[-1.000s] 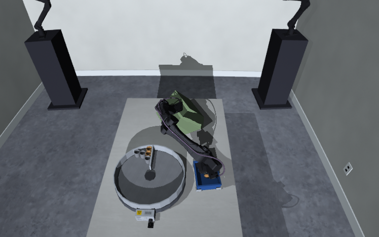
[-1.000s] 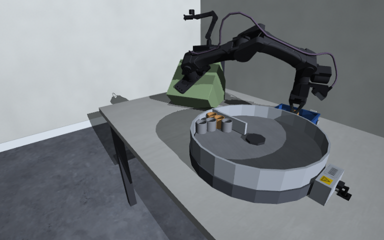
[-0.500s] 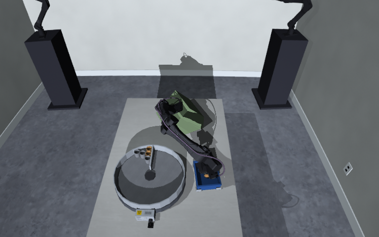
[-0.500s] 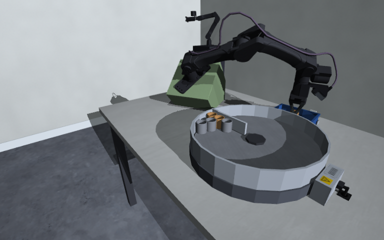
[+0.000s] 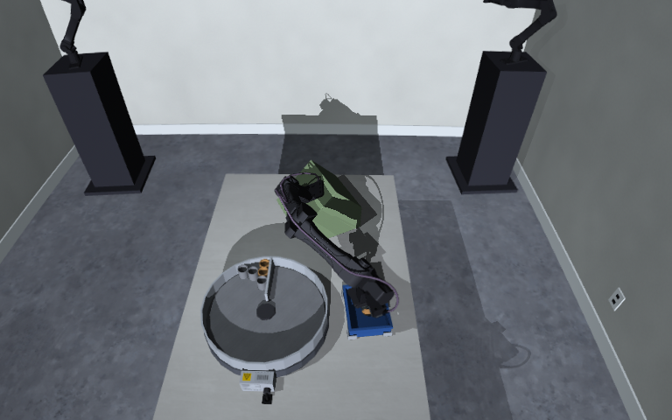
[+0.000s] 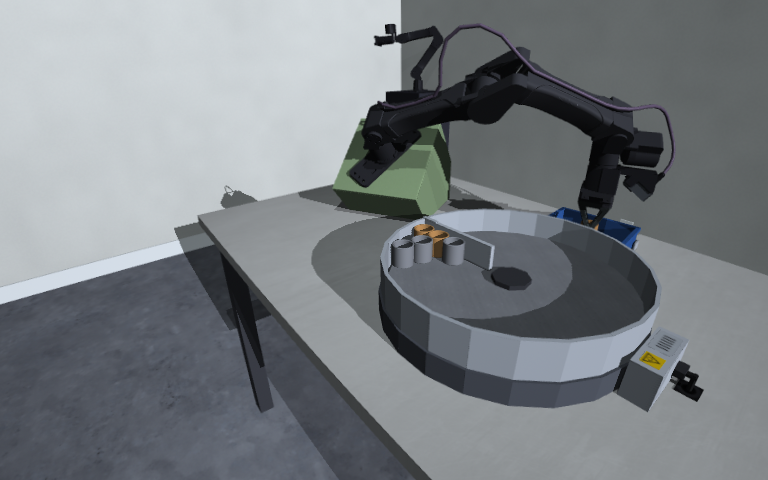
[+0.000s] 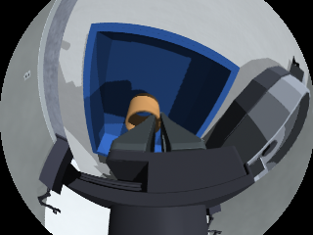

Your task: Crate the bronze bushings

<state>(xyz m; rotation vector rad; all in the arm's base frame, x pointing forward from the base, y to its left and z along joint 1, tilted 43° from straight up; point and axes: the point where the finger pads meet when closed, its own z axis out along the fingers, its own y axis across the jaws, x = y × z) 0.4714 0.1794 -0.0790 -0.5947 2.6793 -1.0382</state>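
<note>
The blue crate is 2 cm below my hand, 1 cm to the left of it and 1 cm behind it. Also, from my hand: turntable (33 cm to the right).
</note>
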